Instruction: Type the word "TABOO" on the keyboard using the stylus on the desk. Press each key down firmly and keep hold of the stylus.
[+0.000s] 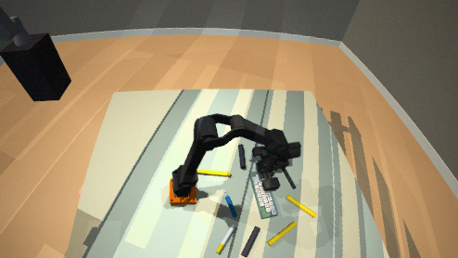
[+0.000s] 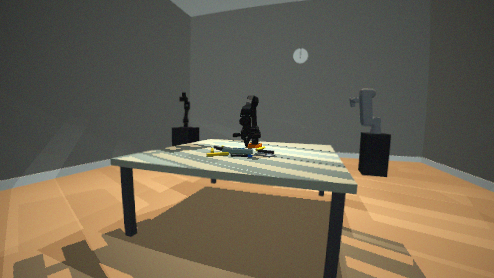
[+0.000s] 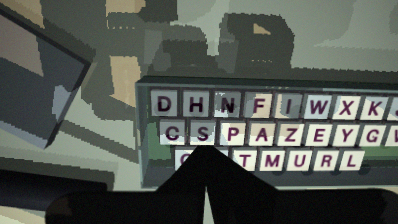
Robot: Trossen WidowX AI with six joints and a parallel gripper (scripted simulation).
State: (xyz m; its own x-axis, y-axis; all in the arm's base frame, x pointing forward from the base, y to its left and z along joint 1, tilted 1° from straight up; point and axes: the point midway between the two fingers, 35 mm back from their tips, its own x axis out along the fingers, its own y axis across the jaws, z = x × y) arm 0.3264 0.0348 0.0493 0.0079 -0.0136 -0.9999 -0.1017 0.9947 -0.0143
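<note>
The blue stylus lies 140 mm behind my gripper tip, 80 mm to the right of it and 30 mm below it. From my gripper tip the other things lie so: blue-tipped dark pen (130 mm ahead, 40 mm to the left, 30 mm below); white-and-yellow pen (170 mm behind, 250 mm to the right, 30 mm below); grey stylus tip (150 mm behind, 50 mm to the right, 30 mm below).
</note>
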